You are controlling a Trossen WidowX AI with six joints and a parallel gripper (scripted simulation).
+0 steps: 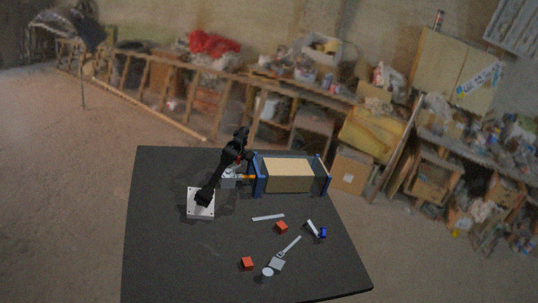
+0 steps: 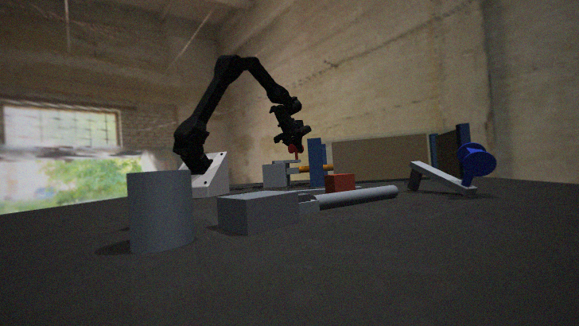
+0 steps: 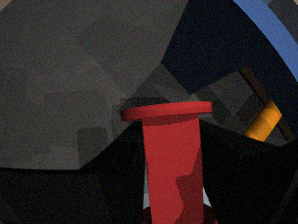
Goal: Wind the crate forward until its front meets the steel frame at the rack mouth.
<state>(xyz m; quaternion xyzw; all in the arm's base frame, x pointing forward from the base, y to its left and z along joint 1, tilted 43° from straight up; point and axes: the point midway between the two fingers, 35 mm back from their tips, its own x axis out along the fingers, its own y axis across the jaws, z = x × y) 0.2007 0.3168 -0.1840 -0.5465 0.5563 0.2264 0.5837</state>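
Right now my gripper tip is 10 mm past the red knob and 20 mm to the left of it. Round my gripper tip: grey winch 90 mm behind, 110 mm to the right, 100 mm below; grey bar 170 mm ahead, 360 mm to the right, 130 mm below; clear-panelled cubby 330 mm ahead, 40 mm to the right, 20 mm below.
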